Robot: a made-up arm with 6 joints. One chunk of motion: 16 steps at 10 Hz.
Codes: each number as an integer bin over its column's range. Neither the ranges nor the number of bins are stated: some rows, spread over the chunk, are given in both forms.
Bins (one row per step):
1: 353 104 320 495 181 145
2: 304 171 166 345 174 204
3: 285 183 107 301 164 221
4: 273 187 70 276 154 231
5: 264 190 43 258 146 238
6: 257 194 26 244 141 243
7: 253 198 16 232 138 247
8: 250 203 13 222 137 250
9: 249 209 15 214 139 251
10: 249 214 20 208 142 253
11: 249 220 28 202 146 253
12: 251 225 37 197 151 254
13: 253 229 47 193 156 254
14: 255 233 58 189 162 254
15: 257 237 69 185 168 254
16: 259 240 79 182 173 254
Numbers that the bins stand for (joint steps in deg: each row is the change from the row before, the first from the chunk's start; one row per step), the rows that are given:
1: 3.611 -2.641 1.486 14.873 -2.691 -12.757
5: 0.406 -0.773 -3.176 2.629 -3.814 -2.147
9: -0.134 -0.360 -3.648 0.356 -4.039 -0.663
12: -0.062 -0.013 -3.277 -0.522 -3.654 -0.321
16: 0.226 0.313 -2.570 -1.297 -2.948 -0.321
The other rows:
2: 1.846 -1.186 -1.106 7.124 -2.916 -6.026
3: 1.162 -0.925 -2.099 4.851 -3.237 -4.086
4: 0.730 -0.838 -2.722 3.559 -3.558 -2.945
6: 0.154 -0.686 -3.462 1.906 -3.975 -1.576
7: 0.010 -0.599 -3.631 1.286 -4.071 -1.120
8: -0.098 -0.490 -3.681 0.769 -4.103 -0.777
10: -0.134 -0.251 -3.563 0.046 -3.943 -0.435
11: -0.134 -0.121 -3.429 -0.264 -3.814 -0.435
13: 0.010 0.074 -3.109 -0.729 -3.493 -0.321
14: 0.082 0.161 -2.924 -0.936 -3.301 -0.321
15: 0.154 0.248 -2.739 -1.142 -3.108 -0.321

